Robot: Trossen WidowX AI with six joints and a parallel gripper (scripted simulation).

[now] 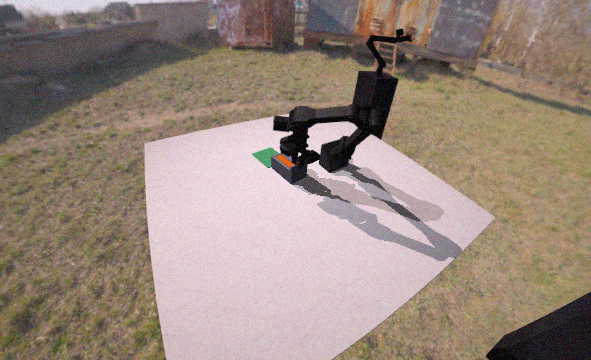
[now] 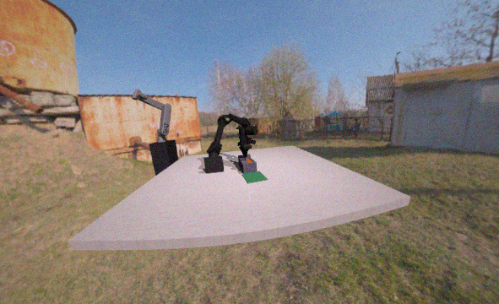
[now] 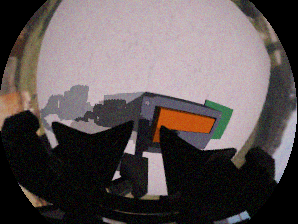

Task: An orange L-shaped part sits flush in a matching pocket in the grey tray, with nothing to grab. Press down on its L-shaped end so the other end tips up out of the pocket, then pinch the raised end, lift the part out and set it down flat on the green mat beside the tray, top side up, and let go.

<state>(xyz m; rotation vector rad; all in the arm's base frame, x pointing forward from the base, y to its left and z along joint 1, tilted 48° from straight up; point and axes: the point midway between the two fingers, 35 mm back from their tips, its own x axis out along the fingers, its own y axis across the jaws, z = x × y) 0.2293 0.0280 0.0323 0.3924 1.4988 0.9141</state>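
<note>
Right now the orange L-shaped part is 10 mm ahead of my gripper tip, 50 mm to the right of it and 30 mm below it. Round my gripper tip: green mat 50 mm ahead, 210 mm to the right, 90 mm below.
</note>
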